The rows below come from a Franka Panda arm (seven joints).
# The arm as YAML. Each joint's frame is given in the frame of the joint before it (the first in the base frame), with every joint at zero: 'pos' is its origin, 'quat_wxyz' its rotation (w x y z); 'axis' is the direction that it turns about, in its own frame. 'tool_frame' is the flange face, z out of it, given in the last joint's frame.
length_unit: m
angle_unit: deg
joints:
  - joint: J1
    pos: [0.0, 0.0, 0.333]
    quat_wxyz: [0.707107, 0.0, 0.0, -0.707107]
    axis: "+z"
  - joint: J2
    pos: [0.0, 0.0, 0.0]
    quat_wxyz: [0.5, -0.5, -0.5, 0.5]
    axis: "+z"
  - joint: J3
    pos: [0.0, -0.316, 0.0]
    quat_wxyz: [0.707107, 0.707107, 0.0, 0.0]
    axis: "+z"
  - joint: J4
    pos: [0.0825, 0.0, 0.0]
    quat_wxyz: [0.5, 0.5, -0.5, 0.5]
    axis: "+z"
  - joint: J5
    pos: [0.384, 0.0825, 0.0]
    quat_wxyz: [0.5, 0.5, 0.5, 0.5]
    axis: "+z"
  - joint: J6
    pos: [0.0, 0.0, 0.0]
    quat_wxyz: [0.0, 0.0, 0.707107, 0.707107]
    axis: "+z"
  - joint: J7
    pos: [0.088, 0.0, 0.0]
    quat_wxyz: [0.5, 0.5, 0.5, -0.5]
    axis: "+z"
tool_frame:
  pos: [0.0, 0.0, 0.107]
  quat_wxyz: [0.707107, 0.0, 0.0, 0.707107]
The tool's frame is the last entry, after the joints.
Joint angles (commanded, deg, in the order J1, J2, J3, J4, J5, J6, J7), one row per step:
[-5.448 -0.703 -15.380 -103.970 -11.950 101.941 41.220]
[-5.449 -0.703 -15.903 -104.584 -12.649 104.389 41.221]
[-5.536 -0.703 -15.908 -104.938 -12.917 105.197 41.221]
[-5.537 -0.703 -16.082 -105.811 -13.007 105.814 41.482]
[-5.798 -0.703 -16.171 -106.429 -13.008 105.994 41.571]
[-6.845 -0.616 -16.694 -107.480 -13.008 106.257 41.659]
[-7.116 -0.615 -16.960 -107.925 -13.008 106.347 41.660]
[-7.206 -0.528 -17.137 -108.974 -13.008 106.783 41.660]
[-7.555 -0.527 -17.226 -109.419 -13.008 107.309 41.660]
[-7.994 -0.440 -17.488 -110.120 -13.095 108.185 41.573]
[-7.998 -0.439 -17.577 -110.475 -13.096 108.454 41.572]
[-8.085 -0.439 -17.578 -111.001 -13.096 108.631 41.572]
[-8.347 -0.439 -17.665 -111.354 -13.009 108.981 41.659]
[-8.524 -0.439 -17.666 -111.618 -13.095 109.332 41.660]
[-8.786 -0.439 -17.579 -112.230 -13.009 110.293 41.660]
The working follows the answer.
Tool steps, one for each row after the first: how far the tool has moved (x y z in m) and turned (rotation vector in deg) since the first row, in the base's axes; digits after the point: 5 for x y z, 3 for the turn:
[0.00116 -0.00595 -0.00133 -1.154 -1.461 0.140]
[0.00152 -0.00707 -0.00301 -1.512 -1.788 0.287]
[0.00024 -0.00823 -0.00941 -1.478 -1.567 0.017]
[-0.00206 -0.01089 -0.01433 -1.315 -1.173 -0.376]
[-0.00993 -0.02397 -0.02357 -1.002 -0.359 -1.967]
[-0.01302 -0.02828 -0.02717 -0.857 -0.027 -2.482]
[-0.01551 -0.02968 -0.03608 -0.575 0.623 -2.649]
[-0.01747 -0.03319 -0.03903 -0.564 0.549 -2.976]
[-0.02040 -0.03890 -0.04437 -0.618 0.520 -3.377]
[-0.02120 -0.03938 -0.04693 -0.562 0.598 -3.410]
[-0.02260 -0.03955 -0.05103 -0.405 0.916 -3.457]
[-0.02438 -0.04213 -0.05348 -0.306 0.868 -3.848]
[-0.02525 -0.04355 -0.05513 -0.385 0.817 -3.923]
[-0.02582 -0.04452 -0.05883 -0.374 0.456 -3.929]

Tool pose at each row, in the base's axes (x y z in m, rotation vector in deg; rounded; the steps above come from the unrounded poses):
[0.51430 -0.21550 0.53467 146.316 -83.501 1.048]
[0.51546 -0.22145 0.53334 146.012 -83.401 3.770]
[0.51583 -0.22257 0.53166 145.942 -83.191 4.466]
[0.51455 -0.22373 0.52527 145.698 -83.471 4.118]
[0.51224 -0.22639 0.52034 145.406 -83.896 3.438]
[0.50437 -0.23948 0.51111 144.191 -85.736 1.938]
[0.50128 -0.24378 0.50750 143.802 -86.320 1.333]
[0.49879 -0.24518 0.49860 143.667 -86.402 0.277]
[0.49684 -0.24869 0.49565 143.455 -86.843 0.316]
[0.49390 -0.25441 0.49031 143.116 -87.334 0.332]
[0.49311 -0.25488 0.48774 143.107 -87.369 0.187]
[0.49170 -0.25505 0.48364 143.080 -87.372 -0.338]
[0.48992 -0.25763 0.48120 142.874 -87.915 -0.406]
[0.48906 -0.25905 0.47954 142.773 -87.996 -0.296]
[0.48849 -0.26003 0.47584 142.904 -88.143 0.154]

